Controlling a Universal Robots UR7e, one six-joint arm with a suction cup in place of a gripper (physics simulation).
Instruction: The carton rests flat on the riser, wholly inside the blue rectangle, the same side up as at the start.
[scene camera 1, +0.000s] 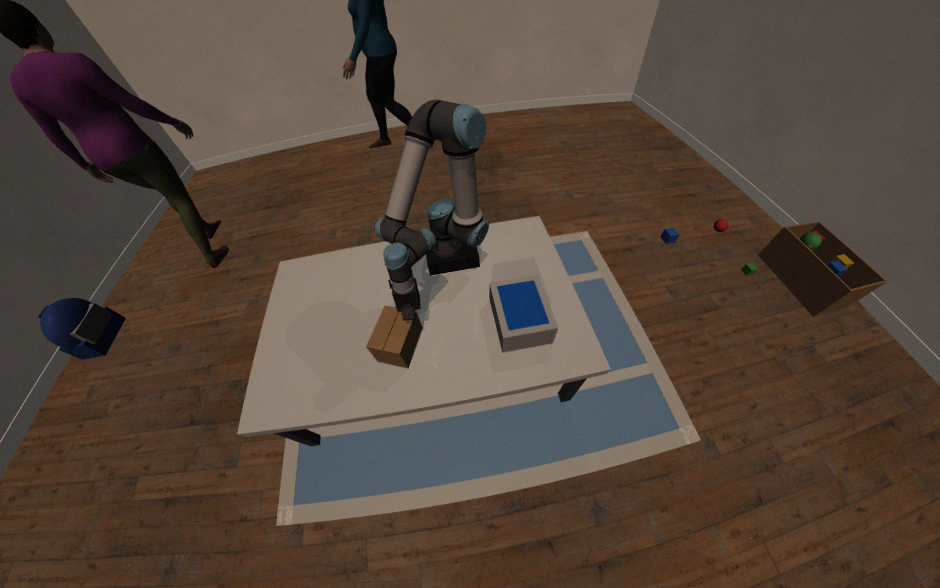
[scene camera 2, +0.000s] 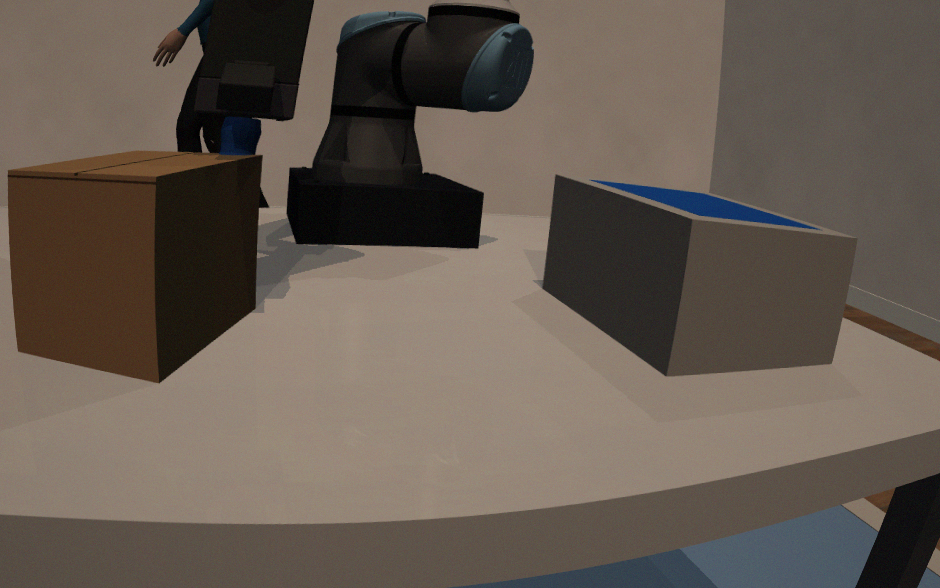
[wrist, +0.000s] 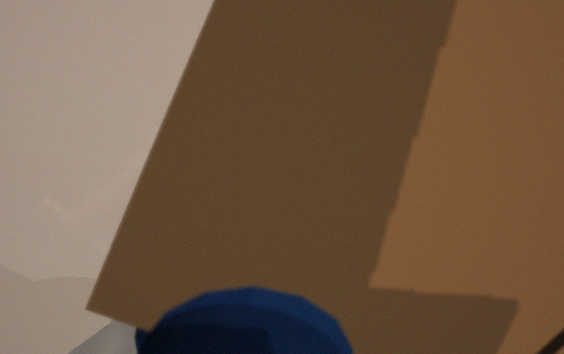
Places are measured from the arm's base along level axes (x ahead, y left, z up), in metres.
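Pixels of known places: end effector, tool point: (wrist: 251, 300); arm's base, origin of the base link: (scene camera 1: 446, 245) (scene camera 2: 365, 178).
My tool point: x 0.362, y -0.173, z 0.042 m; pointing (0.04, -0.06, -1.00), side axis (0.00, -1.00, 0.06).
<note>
Ahead of a thing's pixels: the offset from my tool point to its top centre. Level surfaces: height alone.
The brown carton @(0.070 m ahead, 0.071 m right, 0.016 m up) (scene camera 1: 392, 338) (scene camera 2: 141, 253) (wrist: 293, 152) stands on the table @(0.114 m down) (scene camera 1: 331, 379) (scene camera 2: 426, 392), left of the riser, taped seam up. My suction cup (scene camera 1: 407, 312) (scene camera 2: 239, 135) (wrist: 244, 324) hangs just over the carton's top near its rear right edge; I cannot tell whether it touches. It holds nothing. The grey riser @(0.053 m ahead, 0.416 m left, 0.006 m up) (scene camera 1: 527, 338) (scene camera 2: 755, 296) stands to the right, with the blue rectangle @(0.053 m ahead, 0.416 m left, 0.006 m up) (scene camera 1: 523, 305) (scene camera 2: 705, 203) bare on its top.
The arm's black base (scene camera 1: 453, 256) (scene camera 2: 381, 209) sits at the back of the table between carton and riser. Two people (scene camera 1: 376, 50) (scene camera 1: 115, 139) walk behind and to the left. A wooden crate (scene camera 1: 799, 274) and small toys lie on the floor at the right.
</note>
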